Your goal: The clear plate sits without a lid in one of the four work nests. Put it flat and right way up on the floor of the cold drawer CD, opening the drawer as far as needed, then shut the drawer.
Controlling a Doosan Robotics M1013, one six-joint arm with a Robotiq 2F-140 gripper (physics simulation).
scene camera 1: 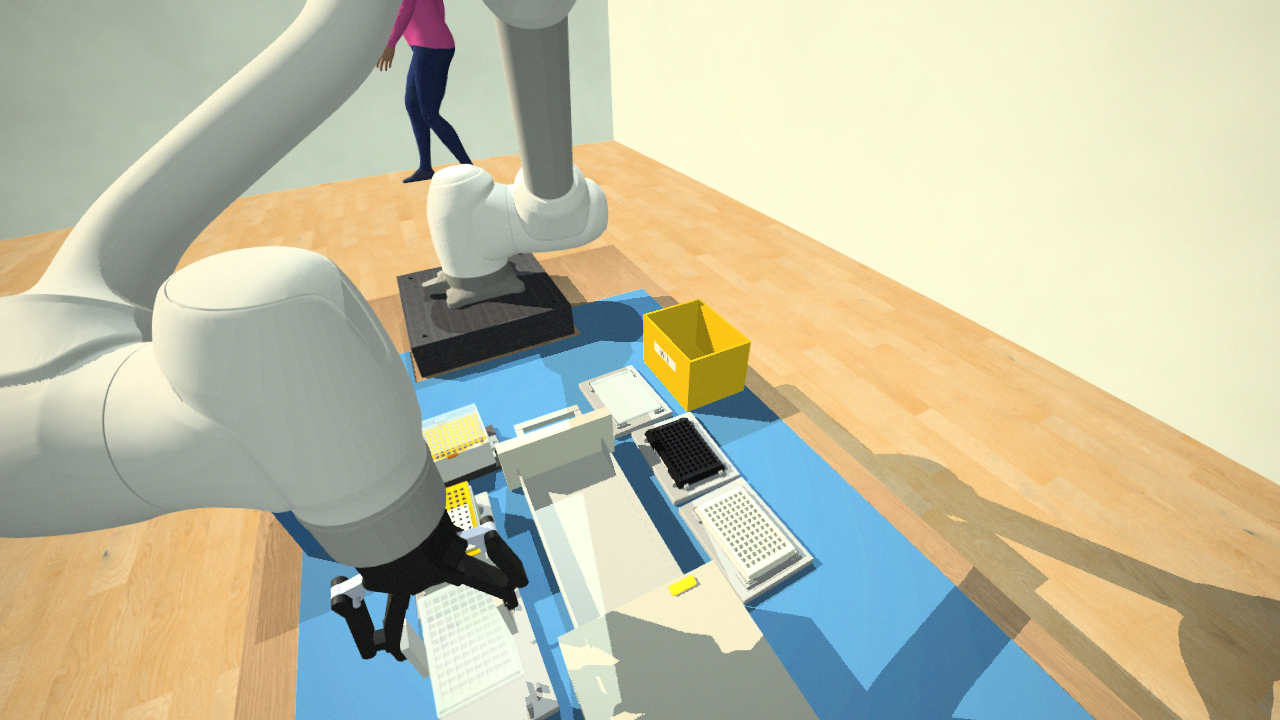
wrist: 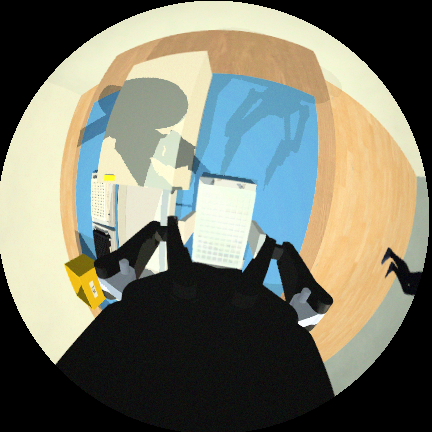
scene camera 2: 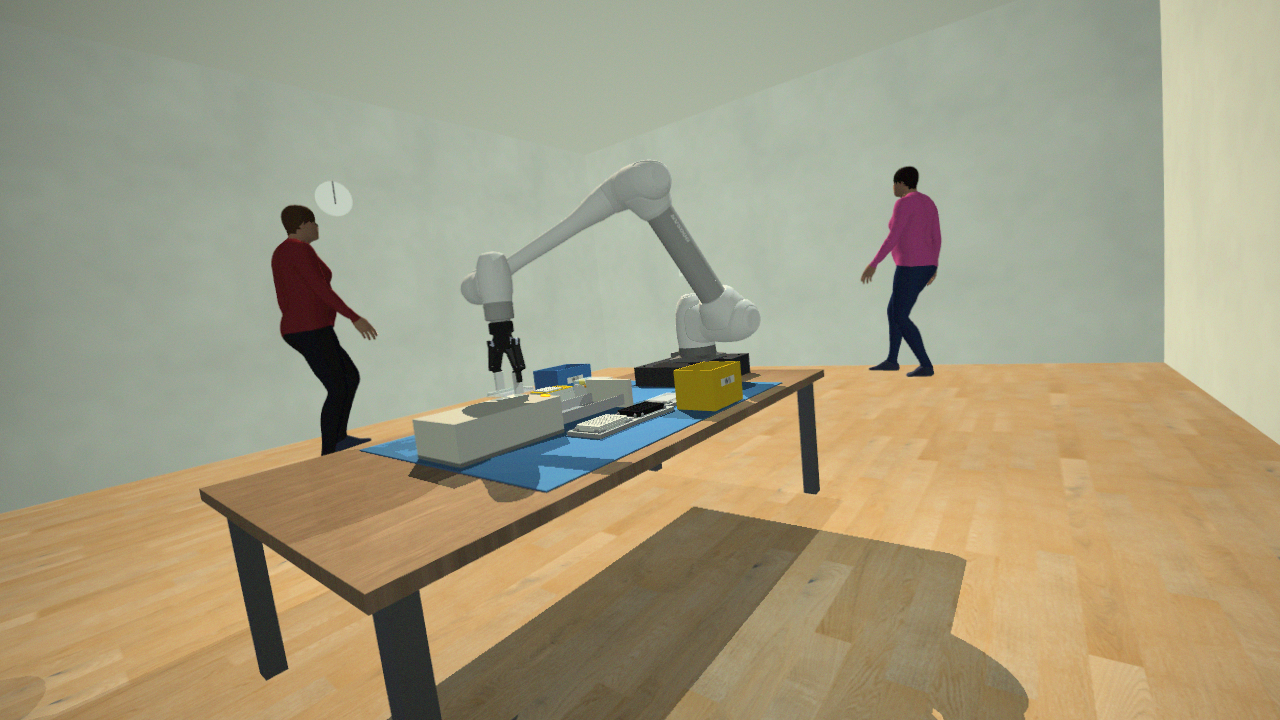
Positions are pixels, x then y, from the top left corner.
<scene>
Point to a cold drawer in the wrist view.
148,148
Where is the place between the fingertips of the gripper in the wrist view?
221,224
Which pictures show the gripper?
Scene camera 1, the wrist view and scene camera 2: all of them.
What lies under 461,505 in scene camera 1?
A yellow-and-white tip rack.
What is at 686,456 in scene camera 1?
A black plate.
</scene>
